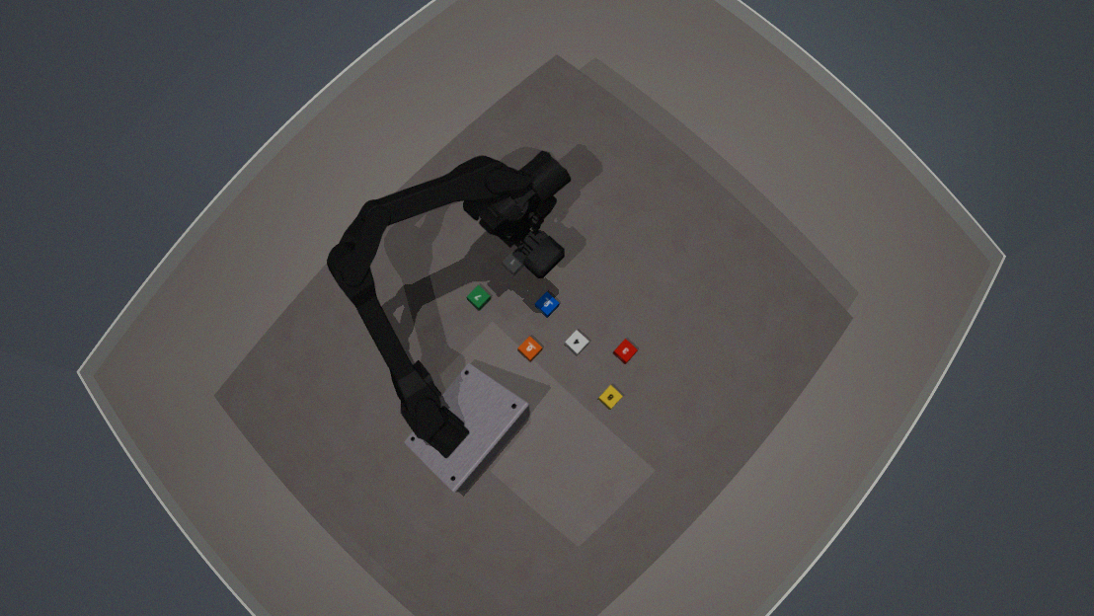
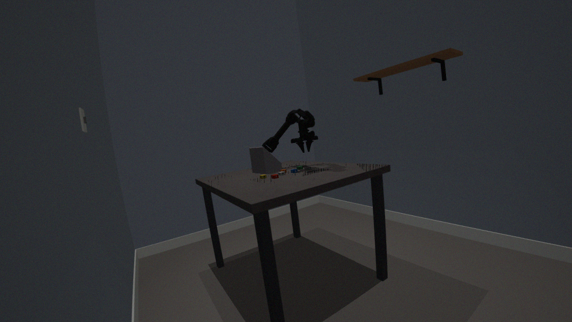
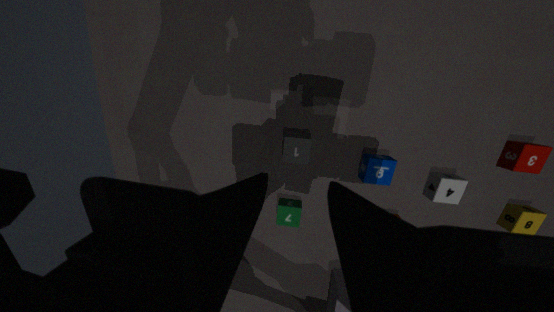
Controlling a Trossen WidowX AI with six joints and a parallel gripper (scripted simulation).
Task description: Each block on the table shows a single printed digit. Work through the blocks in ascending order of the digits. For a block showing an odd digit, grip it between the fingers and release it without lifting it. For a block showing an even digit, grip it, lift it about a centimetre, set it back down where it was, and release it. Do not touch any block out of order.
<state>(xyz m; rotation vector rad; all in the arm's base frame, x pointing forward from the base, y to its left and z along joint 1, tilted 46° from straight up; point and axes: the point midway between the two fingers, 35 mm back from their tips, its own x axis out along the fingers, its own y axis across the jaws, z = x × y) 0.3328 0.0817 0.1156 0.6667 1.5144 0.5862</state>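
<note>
The red block is 27 cm to the right of my gripper tip and 11 cm below it. Round my gripper tip: white block 19 cm to the right, 11 cm below, 5 cm behind; yellow block 30 cm to the right, 11 cm below, 8 cm behind; green block 11 cm below, 10 cm behind, 1 cm to the left.
</note>
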